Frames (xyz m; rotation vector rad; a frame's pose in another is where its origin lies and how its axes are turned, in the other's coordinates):
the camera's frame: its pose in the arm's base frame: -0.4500 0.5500 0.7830 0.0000 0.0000 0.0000
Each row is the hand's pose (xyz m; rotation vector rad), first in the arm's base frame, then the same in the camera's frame.
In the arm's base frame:
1: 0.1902 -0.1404 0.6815 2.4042 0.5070 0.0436
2: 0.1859 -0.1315 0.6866 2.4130 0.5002 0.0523
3: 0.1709 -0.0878 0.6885 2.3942 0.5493 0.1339
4: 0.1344 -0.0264 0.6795 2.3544 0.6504 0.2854
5: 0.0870 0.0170 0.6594 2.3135 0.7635 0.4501
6: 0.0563 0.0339 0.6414 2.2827 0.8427 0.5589
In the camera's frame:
1: 0.6402 -0.6904 -0.1015 2.4042 0.5070 0.0436
2: 0.6359 -0.6815 -0.0964 2.4130 0.5002 0.0523
3: 0.6209 -0.6378 -0.0945 2.3942 0.5493 0.1339
4: 0.5844 -0.5764 -0.1035 2.3544 0.6504 0.2854
5: 0.5370 -0.5330 -0.1236 2.3135 0.7635 0.4501
6: 0.5063 -0.5161 -0.1416 2.2827 0.8427 0.5589

